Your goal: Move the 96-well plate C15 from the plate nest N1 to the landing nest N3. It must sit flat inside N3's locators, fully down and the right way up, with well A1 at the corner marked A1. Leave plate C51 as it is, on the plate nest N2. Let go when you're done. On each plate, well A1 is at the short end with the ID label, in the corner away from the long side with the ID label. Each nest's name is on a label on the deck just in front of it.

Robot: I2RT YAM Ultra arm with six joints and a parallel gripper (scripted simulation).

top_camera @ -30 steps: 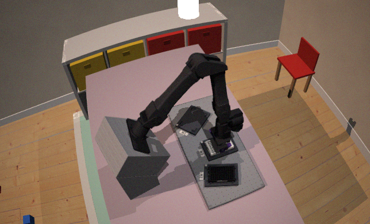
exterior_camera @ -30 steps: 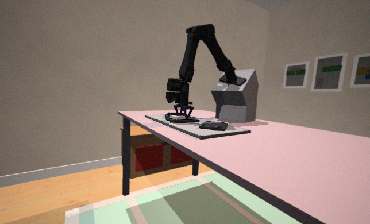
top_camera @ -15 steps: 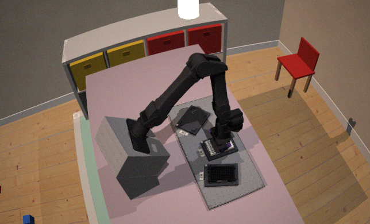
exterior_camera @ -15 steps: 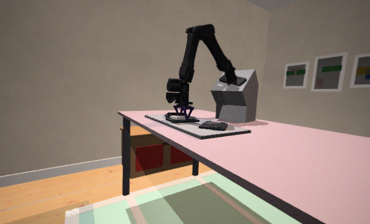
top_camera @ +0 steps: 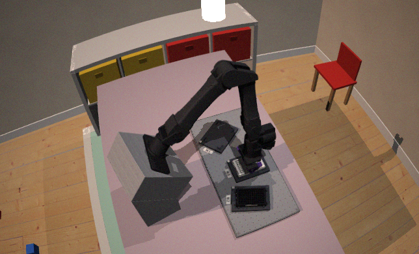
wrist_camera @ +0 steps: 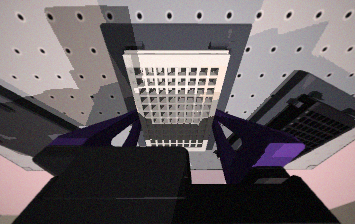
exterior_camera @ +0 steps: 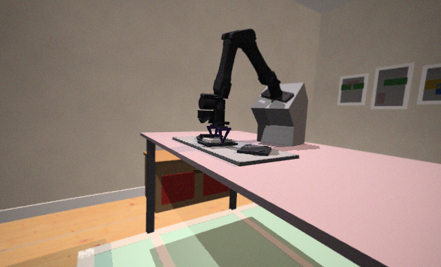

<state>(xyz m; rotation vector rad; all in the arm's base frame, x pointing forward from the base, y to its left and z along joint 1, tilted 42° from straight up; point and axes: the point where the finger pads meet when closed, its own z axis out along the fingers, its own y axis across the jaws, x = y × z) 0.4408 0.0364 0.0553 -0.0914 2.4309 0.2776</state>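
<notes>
My hand is right at the white 96-well plate C15. Round my hand: deck label: 16 cm behind, 12 cm to the left, 2 cm below; then dark landing nest N3: 2 cm below; then black plate C51: 2 cm behind, 17 cm to the right.
</notes>
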